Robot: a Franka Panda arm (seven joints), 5 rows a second.
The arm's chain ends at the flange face. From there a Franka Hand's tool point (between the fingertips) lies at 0.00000 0.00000 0.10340 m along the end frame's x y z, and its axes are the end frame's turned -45 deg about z.
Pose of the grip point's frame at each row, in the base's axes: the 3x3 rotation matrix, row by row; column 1 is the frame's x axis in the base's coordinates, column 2 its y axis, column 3 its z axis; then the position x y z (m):
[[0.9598 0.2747 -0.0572], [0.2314 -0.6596 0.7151], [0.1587 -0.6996 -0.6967]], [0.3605 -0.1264 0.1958]
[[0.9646 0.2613 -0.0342], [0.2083 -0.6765 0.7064], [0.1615 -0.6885 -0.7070]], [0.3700 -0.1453 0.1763]
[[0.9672 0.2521 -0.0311], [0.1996 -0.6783 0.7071], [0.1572 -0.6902 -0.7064]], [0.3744 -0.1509 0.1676]
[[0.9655 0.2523 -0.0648], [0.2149 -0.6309 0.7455], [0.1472 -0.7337 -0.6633]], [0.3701 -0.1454 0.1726]
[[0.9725 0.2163 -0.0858], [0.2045 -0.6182 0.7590], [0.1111 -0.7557 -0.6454]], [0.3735 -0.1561 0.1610]
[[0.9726 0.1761 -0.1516], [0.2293 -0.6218 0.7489], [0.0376 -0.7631 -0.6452]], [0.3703 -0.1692 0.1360]
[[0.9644 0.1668 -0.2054], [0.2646 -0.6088 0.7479], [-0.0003 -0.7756 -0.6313]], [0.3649 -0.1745 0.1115]
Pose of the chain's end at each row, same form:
[[0.8729 -0.4844 -0.0572], [-0.3028 -0.6300 0.7151], [-0.3825 -0.6069 -0.6967]], [0.3664 -0.2003 0.2678]
[[0.8668 -0.4973 -0.0342], [-0.3311 -0.6256 0.7064], [-0.3726 -0.6010 -0.7070]], [0.3735 -0.2183 0.2494]
[[0.8622 -0.5057 -0.0311], [-0.3385 -0.6208 0.7071], [-0.3769 -0.5992 -0.7064]], [0.3776 -0.2240 0.2406]
[[0.8611 -0.5043 -0.0648], [-0.2942 -0.5981 0.7455], [-0.4147 -0.6229 -0.6633]], [0.3768 -0.2225 0.2412]
[[0.8406 -0.5347 -0.0858], [-0.2925 -0.5817 0.7590], [-0.4558 -0.6129 -0.6454]], [0.3824 -0.2346 0.2277]
[[0.8123 -0.5632 -0.1516], [-0.2775 -0.6018 0.7489], [-0.5130 -0.5662 -0.6452]], [0.3860 -0.2466 0.2027]
[[0.7999 -0.5640 -0.2054], [-0.2434 -0.6176 0.7479], [-0.5486 -0.5482 -0.6313]], [0.3861 -0.2518 0.1768]

